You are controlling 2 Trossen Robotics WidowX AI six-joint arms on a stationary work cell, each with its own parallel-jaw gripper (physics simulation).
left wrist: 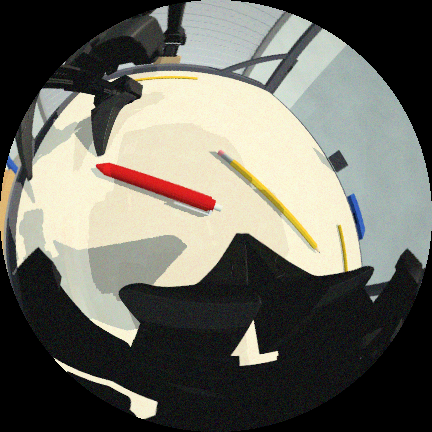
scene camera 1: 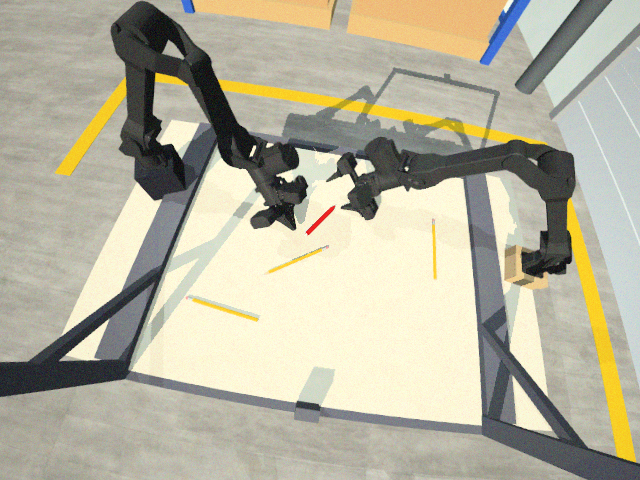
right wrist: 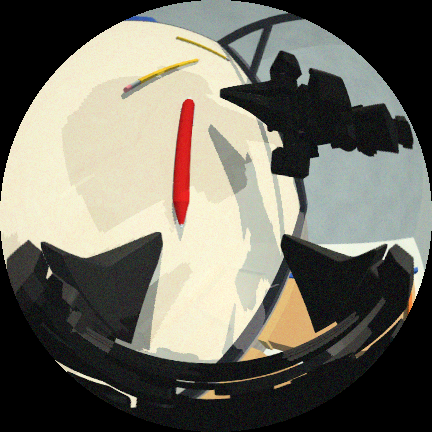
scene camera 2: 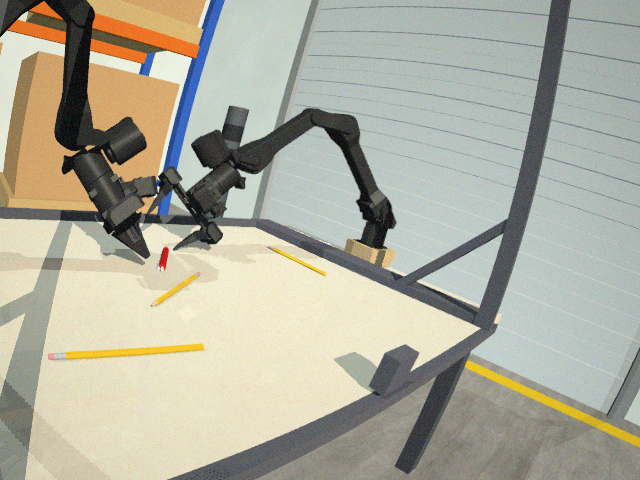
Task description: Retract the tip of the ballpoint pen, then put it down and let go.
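Seen in the pictures: left gripper, between the fingertips: [left wrist: 240, 238] [scene camera 1: 294, 229] [right wrist: 219, 92] [scene camera 2: 148, 257]; right gripper, between the fingertips: [left wrist: 69, 162] [scene camera 1: 333, 194] [right wrist: 224, 240] [scene camera 2: 159, 232]; left arm's base, origin of its link: [scene camera 1: 153, 160]; right arm's base, origin of its link: [left wrist: 168, 55] [scene camera 1: 531, 265] [scene camera 2: 371, 245].
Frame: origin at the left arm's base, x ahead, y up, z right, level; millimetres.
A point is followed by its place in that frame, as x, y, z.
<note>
A red ballpoint pen [scene camera 1: 320, 220] {406, -95, 234} [scene camera 2: 163, 258] {385, -94, 244} [left wrist: 157, 186] {397, -95, 234} [right wrist: 183, 157] {423, -94, 223} lies flat on the cream table top [scene camera 1: 366, 343] {426, -106, 581} [scene camera 2: 280, 333] {310, -106, 511}, between the two grippers and touching neither. My left gripper [scene camera 1: 290, 225] {326, -80, 252} [scene camera 2: 139, 250] {326, -80, 252} [left wrist: 240, 238] {326, -80, 252} [right wrist: 219, 92] {326, -80, 252} is shut on nothing, with its tips pointing down close to the table just left of the pen. My right gripper [scene camera 1: 336, 193] {463, -74, 171} [scene camera 2: 163, 229] {463, -74, 171} [right wrist: 224, 240] {463, -74, 171} [left wrist: 69, 162] {463, -74, 171} is wide open and empty, hanging a little above the table beyond the pen's pointed end.
Three yellow pencils lie on the table: one [scene camera 1: 297, 258] {316, -98, 328} [scene camera 2: 175, 289] {300, -101, 335} near the pen, one [scene camera 1: 223, 308] {109, -99, 409} [scene camera 2: 142, 351] {113, -101, 417} at the front left, one [scene camera 1: 434, 248] {706, -100, 395} [scene camera 2: 296, 260] {702, -102, 397} at the right. A small grey block [scene camera 1: 308, 406] {255, -69, 665} [scene camera 2: 393, 369] {223, -63, 672} sits on the front frame edge.
</note>
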